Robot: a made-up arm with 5 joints. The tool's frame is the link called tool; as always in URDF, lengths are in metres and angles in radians.
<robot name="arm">
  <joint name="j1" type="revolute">
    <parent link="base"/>
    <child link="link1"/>
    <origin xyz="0 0 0.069" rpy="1.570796 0 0"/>
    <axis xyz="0 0 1"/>
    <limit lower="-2.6" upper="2.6" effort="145" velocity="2.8"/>
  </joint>
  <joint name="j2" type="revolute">
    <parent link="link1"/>
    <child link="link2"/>
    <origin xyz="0.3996 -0.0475 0.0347" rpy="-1.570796 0 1.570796"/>
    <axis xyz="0 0 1"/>
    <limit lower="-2.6" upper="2.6" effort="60" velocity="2.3"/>
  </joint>
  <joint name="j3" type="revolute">
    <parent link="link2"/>
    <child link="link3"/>
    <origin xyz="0.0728 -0.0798 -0.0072" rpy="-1.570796 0 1.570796"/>
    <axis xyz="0 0 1"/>
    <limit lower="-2.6" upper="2.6" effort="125" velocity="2.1"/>
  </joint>
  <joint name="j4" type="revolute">
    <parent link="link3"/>
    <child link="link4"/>
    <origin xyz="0.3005 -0.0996 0.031" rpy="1.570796 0 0"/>
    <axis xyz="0 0 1"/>
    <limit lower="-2.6" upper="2.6" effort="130" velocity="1.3"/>
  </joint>
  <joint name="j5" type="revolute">
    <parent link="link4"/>
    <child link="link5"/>
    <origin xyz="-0.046 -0.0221 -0.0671" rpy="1.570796 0 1.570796"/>
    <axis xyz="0 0 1"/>
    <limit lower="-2.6" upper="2.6" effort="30" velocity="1.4"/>
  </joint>
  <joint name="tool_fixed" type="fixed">
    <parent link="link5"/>
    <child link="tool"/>
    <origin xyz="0.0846 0.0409 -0.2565" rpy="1.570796 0 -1.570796"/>
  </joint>
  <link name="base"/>
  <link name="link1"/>
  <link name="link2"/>
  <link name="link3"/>
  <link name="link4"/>
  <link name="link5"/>
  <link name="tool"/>
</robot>
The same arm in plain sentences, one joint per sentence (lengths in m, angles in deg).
The arm has five revolute joints in a row. What follows holds with every joint at zero, and every direction is one of the base frame's. The first joint lies 0.069 m along +z from the base frame's origin and rotates about -y, from -148.97 to 148.97 deg. The second joint lies 0.3996 m along +x and 0.0347 m along -y and 0.0475 m along -z from the first joint and rotates about -x, from -148.97 to 148.97 deg. The third joint lies 0.0072 m along +x and 0.0798 m along -y and 0.0728 m along +z from the second joint and rotates about -z, from -148.97 to 148.97 deg. The fourth joint lies 0.0996 m along -x and 0.3005 m along +y and 0.031 m along -z from the third joint and rotates about -x, from -148.97 to 148.97 deg. The fifth joint lies 0.0671 m along +x and 0.046 m along -y and 0.0221 m along +z from the fourth joint and rotates about +y, from -148.97 to 148.97 deg. The tool frame, which is the frame that the pose is given for, lies 0.0409 m along -x and 0.2565 m along -y and 0.0846 m along -z from the fifth joint; its axes are the base frame's turned by roll 0, pitch 0 and yaw 0 deg (as in URDF: about the fixed x, then y, then z).
